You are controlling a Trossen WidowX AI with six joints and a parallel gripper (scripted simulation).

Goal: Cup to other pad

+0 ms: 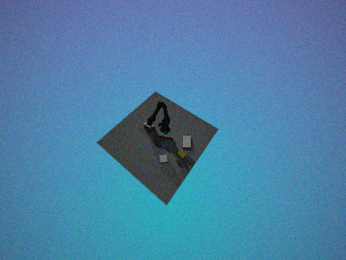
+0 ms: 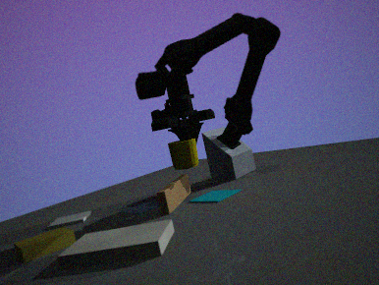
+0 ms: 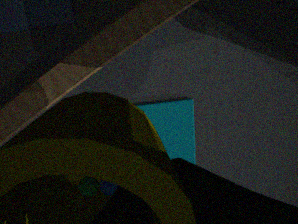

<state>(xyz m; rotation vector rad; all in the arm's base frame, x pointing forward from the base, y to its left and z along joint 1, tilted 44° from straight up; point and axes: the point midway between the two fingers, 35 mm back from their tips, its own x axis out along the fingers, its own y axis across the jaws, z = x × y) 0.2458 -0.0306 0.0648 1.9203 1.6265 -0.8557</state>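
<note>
My gripper tip is 13 cm above the teal pad, 5 cm to the right of it and 1 cm short of it. Also, from my gripper tip: blue marble (3 cm ahead, 2 cm below, 1 cm to the left); yellow cup (2 cm ahead); wooden block (10 cm below, 5 cm to the right, 4 cm ahead).
</note>
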